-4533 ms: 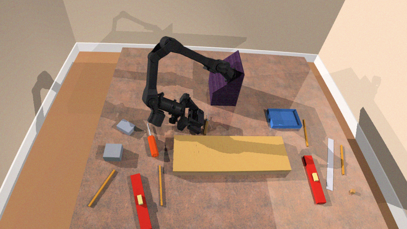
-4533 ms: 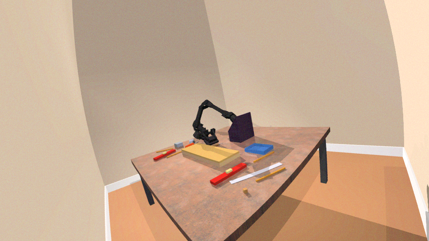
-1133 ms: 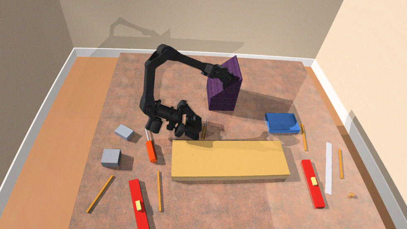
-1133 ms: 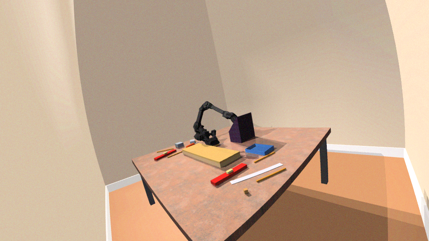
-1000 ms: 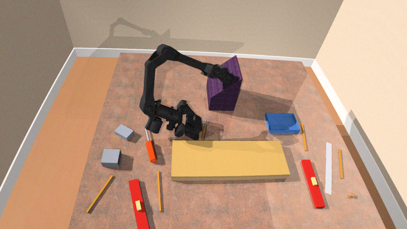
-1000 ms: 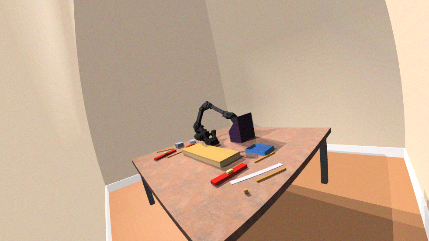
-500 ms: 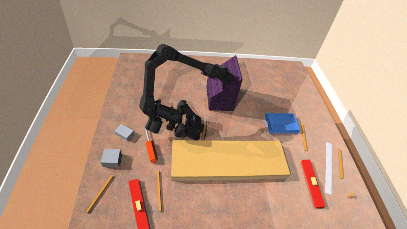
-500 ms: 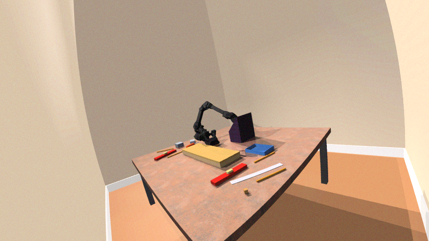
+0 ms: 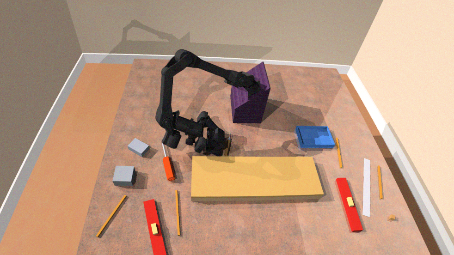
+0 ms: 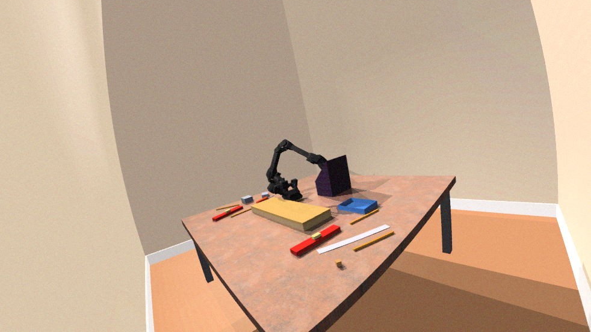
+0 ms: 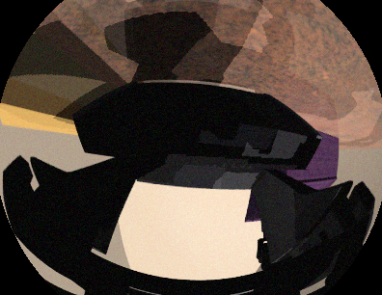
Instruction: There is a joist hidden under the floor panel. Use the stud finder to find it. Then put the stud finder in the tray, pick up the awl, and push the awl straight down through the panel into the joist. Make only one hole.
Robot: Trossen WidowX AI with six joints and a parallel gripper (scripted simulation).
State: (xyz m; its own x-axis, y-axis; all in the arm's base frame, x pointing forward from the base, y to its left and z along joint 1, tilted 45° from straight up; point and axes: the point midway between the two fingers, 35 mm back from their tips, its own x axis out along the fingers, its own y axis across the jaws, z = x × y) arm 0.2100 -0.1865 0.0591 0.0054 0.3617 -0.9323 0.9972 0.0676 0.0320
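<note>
Right now the stud finder is 2 cm behind my gripper tip and 1 cm below it. Round my gripper tip: white strip 66 cm to the left, 17 cm ahead, 6 cm below; then blue tray 46 cm to the left, 8 cm behind, 5 cm below; then awl 5 cm to the left, 5 cm below, 2 cm behind.
</note>
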